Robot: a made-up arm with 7 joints. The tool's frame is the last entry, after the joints.
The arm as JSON. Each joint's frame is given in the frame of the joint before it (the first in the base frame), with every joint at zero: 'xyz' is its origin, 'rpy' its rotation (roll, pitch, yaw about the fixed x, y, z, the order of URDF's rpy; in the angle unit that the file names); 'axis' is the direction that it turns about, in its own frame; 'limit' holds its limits. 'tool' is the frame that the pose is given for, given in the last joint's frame.
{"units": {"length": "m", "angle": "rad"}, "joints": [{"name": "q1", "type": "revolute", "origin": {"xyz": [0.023, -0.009, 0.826], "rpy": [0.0, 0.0, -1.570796]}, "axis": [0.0, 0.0, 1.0], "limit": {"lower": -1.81, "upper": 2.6}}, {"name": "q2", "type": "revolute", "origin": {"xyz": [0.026, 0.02, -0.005], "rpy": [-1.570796, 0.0, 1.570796]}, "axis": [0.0, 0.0, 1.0], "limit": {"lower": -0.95, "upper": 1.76}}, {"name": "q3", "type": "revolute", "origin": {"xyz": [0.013, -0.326, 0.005], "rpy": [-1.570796, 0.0, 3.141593]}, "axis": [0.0, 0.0, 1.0], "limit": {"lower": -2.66, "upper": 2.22}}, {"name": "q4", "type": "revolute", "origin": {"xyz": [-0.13, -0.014, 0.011], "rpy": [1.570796, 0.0, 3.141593]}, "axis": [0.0, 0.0, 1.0], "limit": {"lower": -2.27, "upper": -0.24}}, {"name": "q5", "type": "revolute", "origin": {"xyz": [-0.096, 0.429, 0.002], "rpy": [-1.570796, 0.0, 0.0]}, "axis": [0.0, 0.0, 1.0], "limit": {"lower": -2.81, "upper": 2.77}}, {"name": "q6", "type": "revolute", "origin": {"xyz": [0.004, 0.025, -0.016], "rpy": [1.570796, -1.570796, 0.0]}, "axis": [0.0, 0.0, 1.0], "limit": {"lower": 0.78, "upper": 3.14}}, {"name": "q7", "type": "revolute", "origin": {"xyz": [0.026, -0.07, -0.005], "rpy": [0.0, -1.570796, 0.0]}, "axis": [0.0, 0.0, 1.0], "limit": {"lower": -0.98, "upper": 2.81}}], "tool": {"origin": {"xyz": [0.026, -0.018, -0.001], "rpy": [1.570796, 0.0, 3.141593]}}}
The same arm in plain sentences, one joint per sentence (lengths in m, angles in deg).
The arm has seven revolute joints in a row. What follows holds with every joint at zero, and every direction is one of the base frame's. The first joint is mounted 0.023 m along +x and 0.009 m along -y and 0.826 m along +z from the base frame's origin and turns about +z, from -103.71 to 148.97 deg. The second joint is mounted 0.02 m along +x and 0.026 m along -y and 0.005 m along -z from the first joint and turns about +y, from -54.43 to 100.84 deg. The third joint is mounted 0.013 m along +x and 0.005 m along +y and 0.326 m along +z from the second joint and turns about +z, from -152.41 to 127.2 deg. The fourth joint is mounted 0.13 m along +x and 0.014 m along +y and 0.011 m along +z from the third joint and turns about -y, from -130.06 to -13.75 deg. The fifth joint is mounted 0.096 m along -x and 0.002 m along -y and 0.429 m along +z from the fourth joint and turns about +z, from -161 to 158.71 deg. The sixth joint is mounted 0.004 m along +x and 0.025 m along +y and 0.016 m along -z from the fifth joint and turns about -y, from 44.69 to 179.91 deg. The seventh joint is mounted 0.07 m along +x and 0.005 m along +y and 0.026 m along +z from the sixth joint and turns about -z, from -56.15 to 161 deg. The tool frame, which is the frame that the pose is given for, is mounted 0.018 m along +x and 0.026 m along -y and 0.001 m along +z from the seventh joint; its axes are the base frame's turned by roll -90, pitch 0 and yaw 90 deg (as in URDF: about the fixed x, then y, then z).
